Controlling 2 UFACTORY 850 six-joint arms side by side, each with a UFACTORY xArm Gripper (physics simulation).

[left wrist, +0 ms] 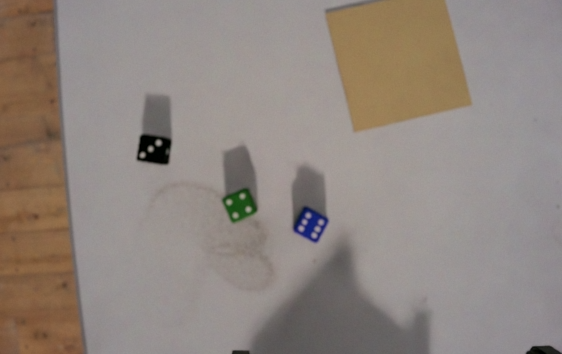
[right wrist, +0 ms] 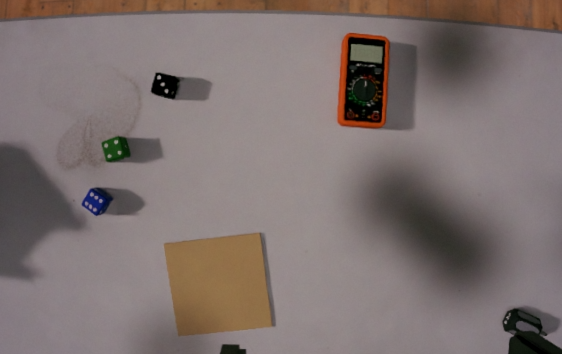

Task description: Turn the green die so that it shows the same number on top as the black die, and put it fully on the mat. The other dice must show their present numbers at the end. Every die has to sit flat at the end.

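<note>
The black die [left wrist: 154, 149] [right wrist: 165, 86] sits flat with three pips on top. The green die [left wrist: 240, 205] [right wrist: 116, 149] sits flat on the table, off the mat, with four pips on top. The blue die [left wrist: 311, 224] [right wrist: 97, 201] sits flat near it with six pips on top. The square tan mat [left wrist: 398, 65] [right wrist: 220, 285] lies apart from the dice. My left gripper [left wrist: 392, 351] is open, its fingertips just showing at the bottom edge of the left wrist view. My right gripper [right wrist: 382, 348] is open and empty, its fingertips at the bottom edge of the right wrist view.
An orange multimeter [right wrist: 363, 81] lies on the table near its far edge in the right wrist view. A small black object [right wrist: 521, 320] lies at the lower right, partly behind a right fingertip. Wooden floor [left wrist: 30, 175] [right wrist: 280, 6] shows beyond the table edge.
</note>
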